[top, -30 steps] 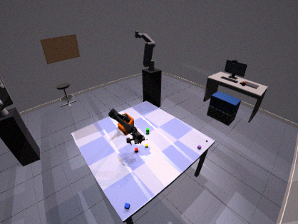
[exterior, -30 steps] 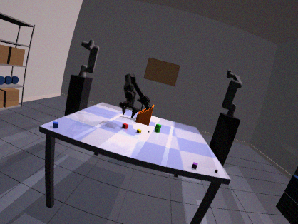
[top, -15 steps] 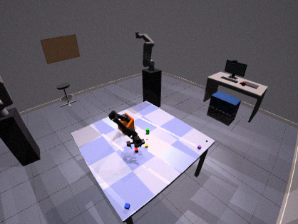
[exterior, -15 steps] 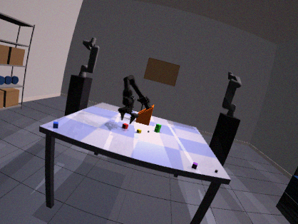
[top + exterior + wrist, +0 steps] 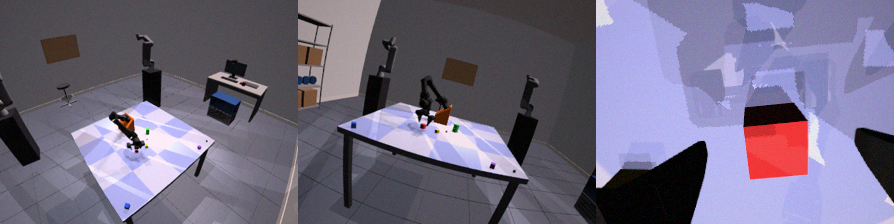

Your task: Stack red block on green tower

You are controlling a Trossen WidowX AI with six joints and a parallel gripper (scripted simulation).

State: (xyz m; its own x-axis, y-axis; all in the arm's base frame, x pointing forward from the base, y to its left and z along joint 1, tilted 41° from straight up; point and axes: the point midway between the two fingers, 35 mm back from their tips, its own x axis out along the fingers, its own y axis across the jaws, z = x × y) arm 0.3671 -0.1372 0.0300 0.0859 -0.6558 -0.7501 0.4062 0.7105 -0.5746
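Right now my gripper tip is 2 cm above the red block. The rest, counted from my gripper tip: yellow cube 13 cm to the left, 2 cm below; then purple cube 39 cm ahead, 58 cm to the left, 2 cm below; then blue cube 46 cm ahead, 38 cm to the right, 2 cm below.
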